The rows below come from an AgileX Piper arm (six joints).
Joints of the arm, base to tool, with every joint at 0 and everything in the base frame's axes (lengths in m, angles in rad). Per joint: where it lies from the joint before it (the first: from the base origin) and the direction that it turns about. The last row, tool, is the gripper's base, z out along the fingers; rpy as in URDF.
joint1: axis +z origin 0 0 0.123
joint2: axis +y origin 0 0 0
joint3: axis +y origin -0.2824 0 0.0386
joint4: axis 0.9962 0 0.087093 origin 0.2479 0 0.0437
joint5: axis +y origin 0 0 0
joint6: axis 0.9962 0 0.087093 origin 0.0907 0 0.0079
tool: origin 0 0 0 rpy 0 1.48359 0
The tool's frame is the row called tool.
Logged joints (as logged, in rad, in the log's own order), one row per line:
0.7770 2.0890 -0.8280 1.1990 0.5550 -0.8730
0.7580 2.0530 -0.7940 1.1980 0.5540 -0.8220
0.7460 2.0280 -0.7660 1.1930 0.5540 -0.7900
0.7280 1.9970 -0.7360 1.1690 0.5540 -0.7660
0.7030 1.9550 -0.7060 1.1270 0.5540 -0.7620
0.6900 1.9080 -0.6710 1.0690 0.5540 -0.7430
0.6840 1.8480 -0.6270 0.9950 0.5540 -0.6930
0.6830 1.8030 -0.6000 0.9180 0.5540 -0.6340
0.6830 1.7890 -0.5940 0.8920 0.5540 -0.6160
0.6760 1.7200 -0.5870 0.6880 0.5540 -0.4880
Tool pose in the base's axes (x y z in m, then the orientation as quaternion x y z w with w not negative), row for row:
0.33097 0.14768 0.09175 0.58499 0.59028 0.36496 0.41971
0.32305 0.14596 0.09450 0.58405 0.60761 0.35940 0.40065
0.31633 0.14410 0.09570 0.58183 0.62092 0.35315 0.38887
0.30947 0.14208 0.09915 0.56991 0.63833 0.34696 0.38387
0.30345 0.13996 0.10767 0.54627 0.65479 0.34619 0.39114
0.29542 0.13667 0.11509 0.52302 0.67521 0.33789 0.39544
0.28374 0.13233 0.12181 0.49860 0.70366 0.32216 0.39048
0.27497 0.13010 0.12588 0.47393 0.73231 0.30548 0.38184
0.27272 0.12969 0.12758 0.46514 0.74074 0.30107 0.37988
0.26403 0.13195 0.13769 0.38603 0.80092 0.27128 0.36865
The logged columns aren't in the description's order. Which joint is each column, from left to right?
Columns, left to right: joint4, joint2, joint3, joint6, joint1, joint5.
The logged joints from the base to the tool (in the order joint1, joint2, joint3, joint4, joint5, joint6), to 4 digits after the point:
0.5550 2.0890 -0.8280 0.7770 -0.8730 1.1990
0.5540 2.0530 -0.7940 0.7580 -0.8220 1.1980
0.5540 2.0280 -0.7660 0.7460 -0.7900 1.1930
0.5540 1.9970 -0.7360 0.7280 -0.7660 1.1690
0.5540 1.9550 -0.7060 0.7030 -0.7620 1.1270
0.5540 1.9080 -0.6710 0.6900 -0.7430 1.0690
0.5540 1.8480 -0.6270 0.6840 -0.6930 0.9950
0.5540 1.8030 -0.6000 0.6830 -0.6340 0.9180
0.5540 1.7890 -0.5940 0.6830 -0.6160 0.8920
0.5540 1.7200 -0.5870 0.6760 -0.4880 0.6880

